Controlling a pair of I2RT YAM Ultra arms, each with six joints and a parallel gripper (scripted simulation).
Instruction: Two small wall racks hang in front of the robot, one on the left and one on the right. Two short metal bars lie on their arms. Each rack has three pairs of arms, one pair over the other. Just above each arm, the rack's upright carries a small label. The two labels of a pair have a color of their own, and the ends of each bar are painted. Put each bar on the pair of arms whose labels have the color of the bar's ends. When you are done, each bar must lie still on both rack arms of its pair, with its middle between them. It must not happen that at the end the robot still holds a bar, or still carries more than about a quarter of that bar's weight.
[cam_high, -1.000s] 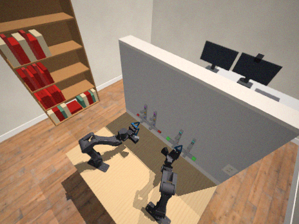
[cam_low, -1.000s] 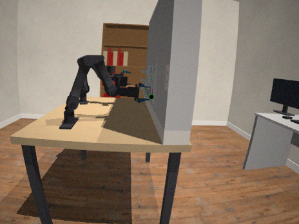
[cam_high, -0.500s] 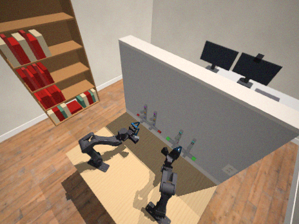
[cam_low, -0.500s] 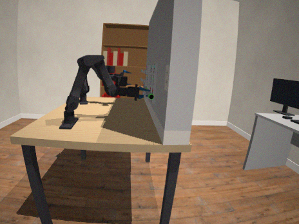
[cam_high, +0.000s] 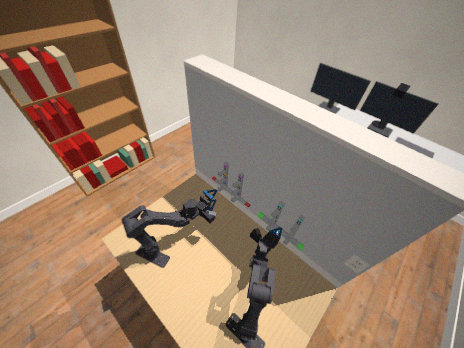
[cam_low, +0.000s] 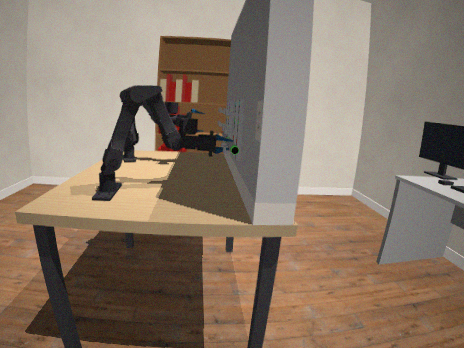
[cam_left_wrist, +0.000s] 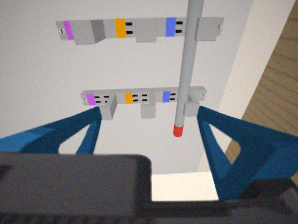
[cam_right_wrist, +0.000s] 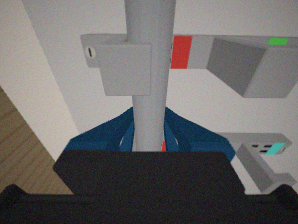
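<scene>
Right now the green-ended bar is right at my right hand. The rest, counted from my right hand: grey wall panel (250 mm above, 170 mm to the left, 120 mm ahead).
</scene>
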